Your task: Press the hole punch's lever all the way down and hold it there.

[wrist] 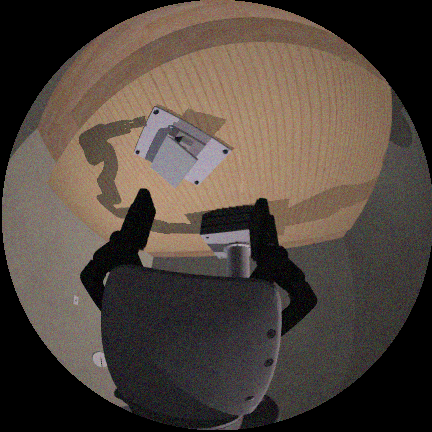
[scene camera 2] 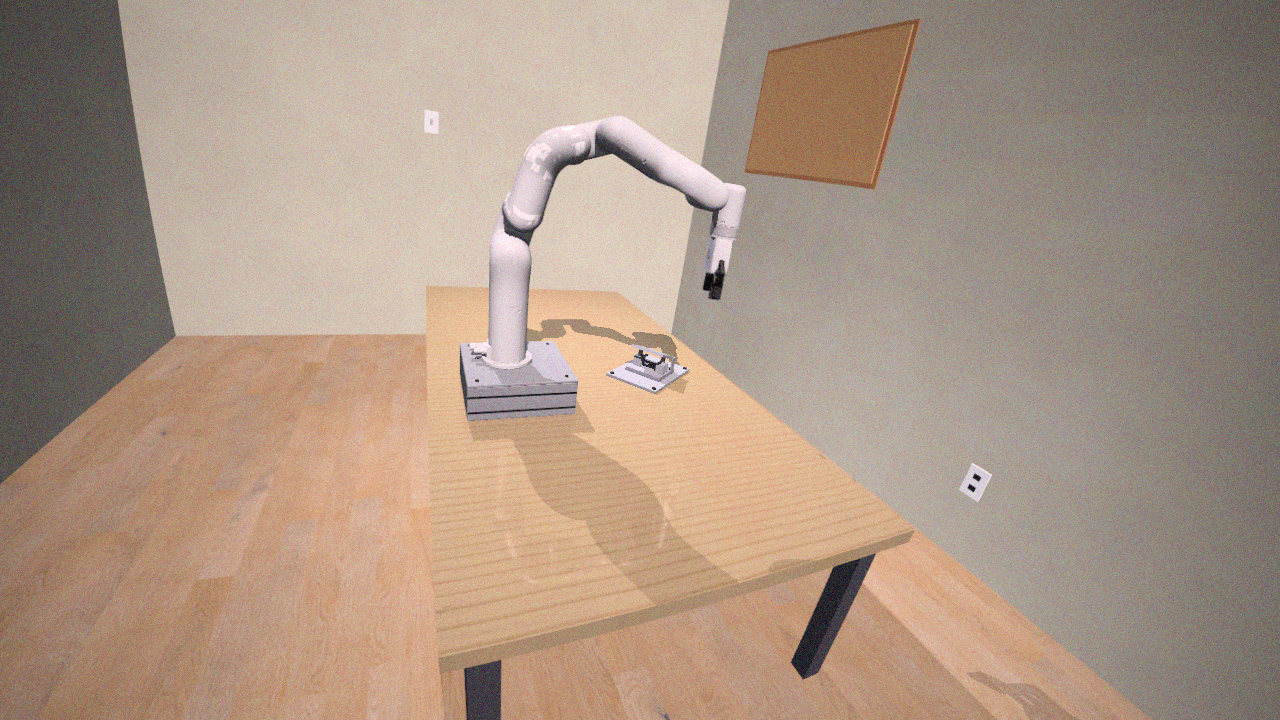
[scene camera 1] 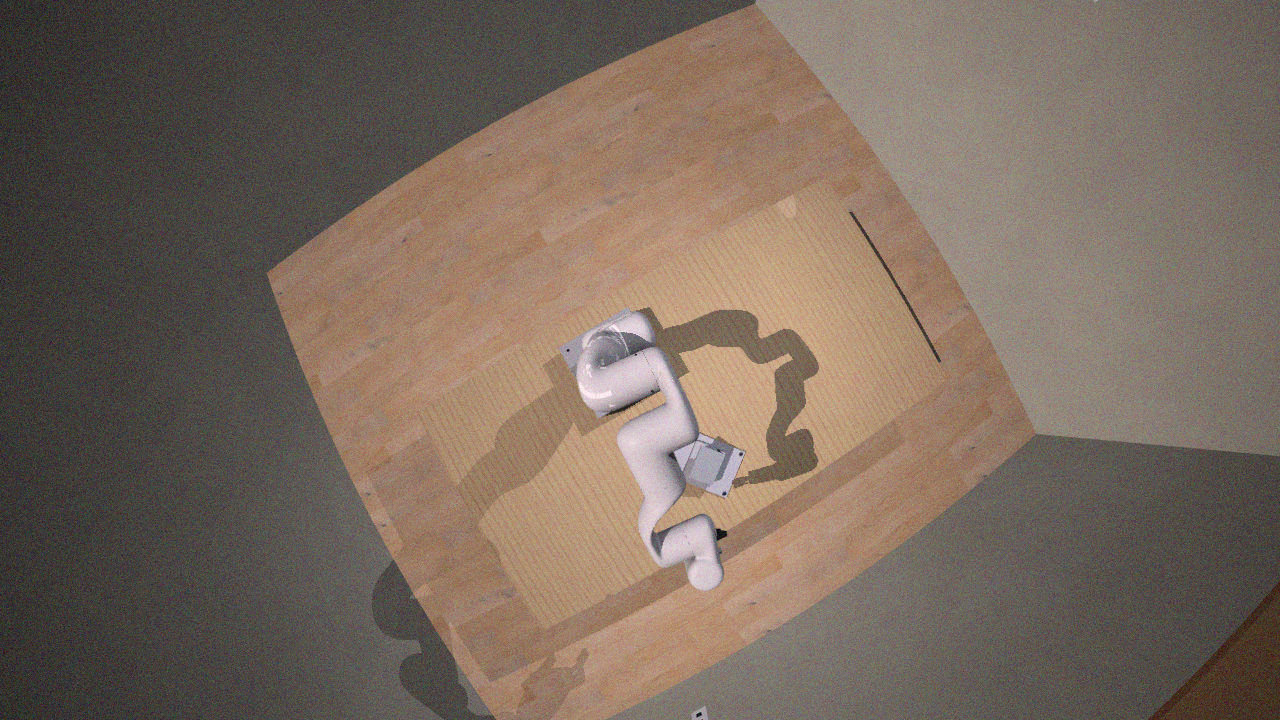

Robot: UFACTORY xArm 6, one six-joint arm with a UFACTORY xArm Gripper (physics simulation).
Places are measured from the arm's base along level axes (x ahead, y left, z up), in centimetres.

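Pixels of known places: gripper, fingertip midpoint: (wrist: 201,203) (scene camera 2: 710,294); arm's base, origin of the base link: (wrist: 237,247) (scene camera 2: 506,359).
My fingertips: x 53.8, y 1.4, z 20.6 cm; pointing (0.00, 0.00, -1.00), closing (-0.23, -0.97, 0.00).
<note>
Ahead of a thing's pixels: the offset from my fingertips to its top centre. Level surfaces: height alone.
The hole punch's grey lever @[dx -9.5, dy +12.5, dz -20.6 cm] (scene camera 1: 707,463) (scene camera 2: 657,353) (wrist: 175,162) is a flat plate, raised above the punch body. The punch sits on a pale base plate @[dx -9.5, dy +12.5, dz -28.7 cm] (scene camera 1: 731,460) (scene camera 2: 624,374) (wrist: 214,161) with dark corner screws, flat on the table. In scene view 2 a dark gap shows under the lever. My gripper (scene camera 2: 713,291) (wrist: 201,203) is open with nothing between its fingers. It points down, high above the table and well away from the punch, beyond it from my arm's base. In scene view 1 the wrist hides most of the gripper.
The wooden table @[dz -30.0 cm] (scene camera 1: 832,313) (scene camera 2: 760,501) (wrist: 300,100) carries my arm's grey base block (scene camera 1: 572,353) (scene camera 2: 520,395) (wrist: 227,237), a short way from the punch. My upper arm passes over the punch's edge in scene view 1. A wall with a corkboard (scene camera 2: 832,107) stands beyond the table's long edge.
</note>
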